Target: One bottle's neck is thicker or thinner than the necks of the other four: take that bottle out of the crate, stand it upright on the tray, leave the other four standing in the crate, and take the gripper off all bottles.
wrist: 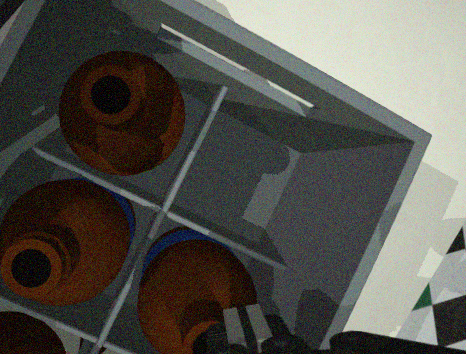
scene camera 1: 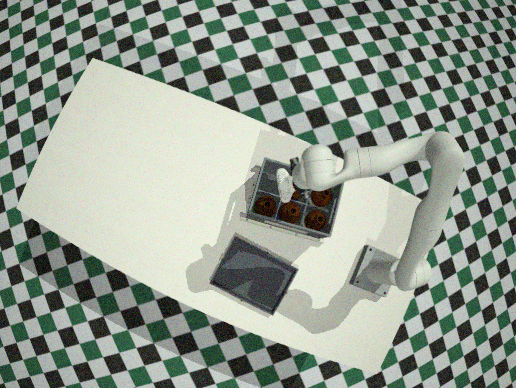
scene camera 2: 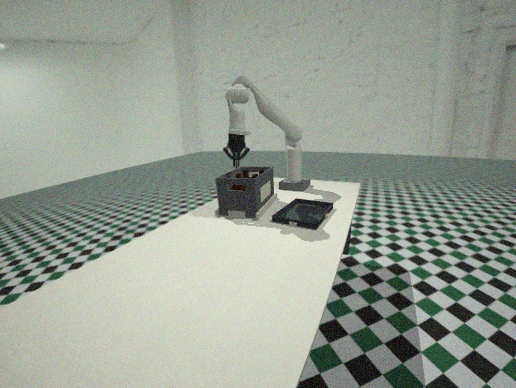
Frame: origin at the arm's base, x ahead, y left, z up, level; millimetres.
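Where they show: gripper, between the fingertips: (wrist: pixel 243 331) (scene camera 2: pixel 236 167); arm's base, origin of its link: (scene camera 1: pixel 377 270) (scene camera 2: pixel 294 180).
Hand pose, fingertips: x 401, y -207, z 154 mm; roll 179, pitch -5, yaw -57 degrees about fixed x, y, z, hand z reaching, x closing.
Observation:
Things, the pixels of their centre, and the offset from my fingertips. "pt": a spot on its surface instead. Level surfaces: height alone.
- grey divided crate, middle of its body: (wrist: pixel 132 274) (scene camera 1: pixel 293 200) (scene camera 2: pixel 247 189) 111 mm down, 24 mm back, 42 mm left
- back row, a spot on its surface: (scene camera 1: pixel 321 197) pt 71 mm down, 107 mm back, 14 mm left
- fifth bottle, middle of its body: (wrist: pixel 196 298) (scene camera 1: pixel 296 188) (scene camera 2: pixel 239 189) 113 mm down, 23 mm back, 1 mm right
- dark tray, a spot on its surface: (scene camera 1: pixel 253 274) (scene camera 2: pixel 303 213) pt 193 mm down, 40 mm ahead, 319 mm left
- crate's left back cell, a spot on its surface: (wrist: pixel 224 175) pt 191 mm down, 60 mm ahead, 4 mm left
- white table, height of its surface: 199 mm down
A grey divided crate (scene camera 1: pixel 255 184) (scene camera 2: pixel 242 194) (wrist: pixel 337 197) holds brown bottles. In the top view I see three in the near row (scene camera 1: pixel 265 205) (scene camera 1: pixel 289 212) (scene camera 1: pixel 316 219) and one in the back row (scene camera 1: pixel 321 197); a fifth bottle (scene camera 1: pixel 296 194) is mostly hidden under the wrist. The wrist view shows three bottle tops (wrist: pixel 123 112) (wrist: pixel 87 242) (wrist: pixel 196 281). My gripper (scene camera 2: pixel 236 159) (wrist: pixel 243 331) is shut, with nothing between the fingers. It hangs just above the crate, over the lowest bottle in the wrist view. The dark tray (scene camera 1: pixel 253 274) (scene camera 2: pixel 303 212) is empty.
The crate's left back cell (wrist: pixel 224 175) is empty. The tray lies right beside the crate on the white table (scene camera 1: pixel 141 154) (scene camera 2: pixel 218 289). The arm's base (scene camera 1: pixel 372 269) (scene camera 2: pixel 294 185) stands at the table edge behind them.

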